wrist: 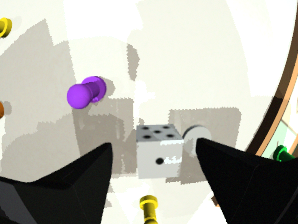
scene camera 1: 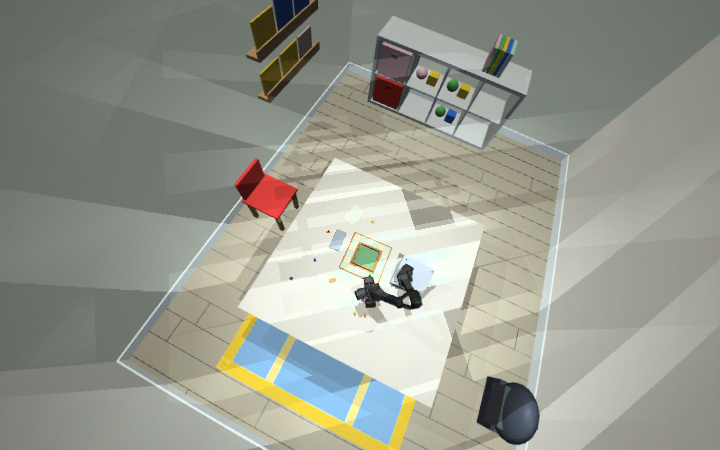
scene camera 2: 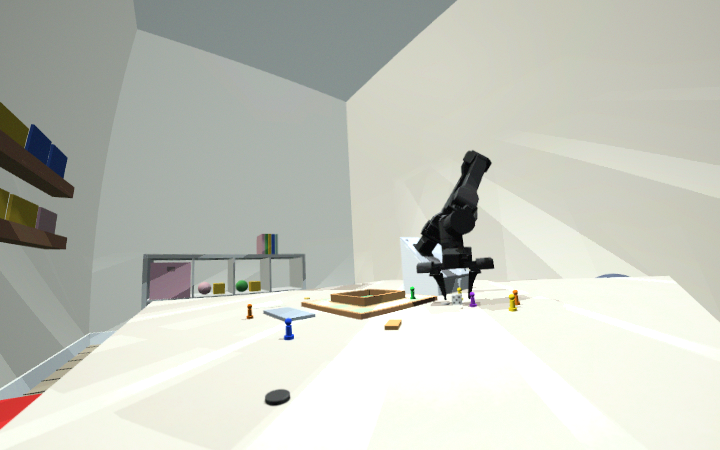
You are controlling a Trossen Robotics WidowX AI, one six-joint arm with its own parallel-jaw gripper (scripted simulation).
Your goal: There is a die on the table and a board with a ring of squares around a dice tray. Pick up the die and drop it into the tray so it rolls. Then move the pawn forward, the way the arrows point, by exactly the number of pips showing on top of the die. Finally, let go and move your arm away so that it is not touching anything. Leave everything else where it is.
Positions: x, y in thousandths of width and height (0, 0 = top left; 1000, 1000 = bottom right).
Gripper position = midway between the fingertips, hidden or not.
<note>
My gripper (scene camera 2: 635, 666) is open, with nothing in its grasp. Further things: a purple pawn (wrist: 310, 400).
My gripper also shows in the wrist view (wrist: 522, 658).
</note>
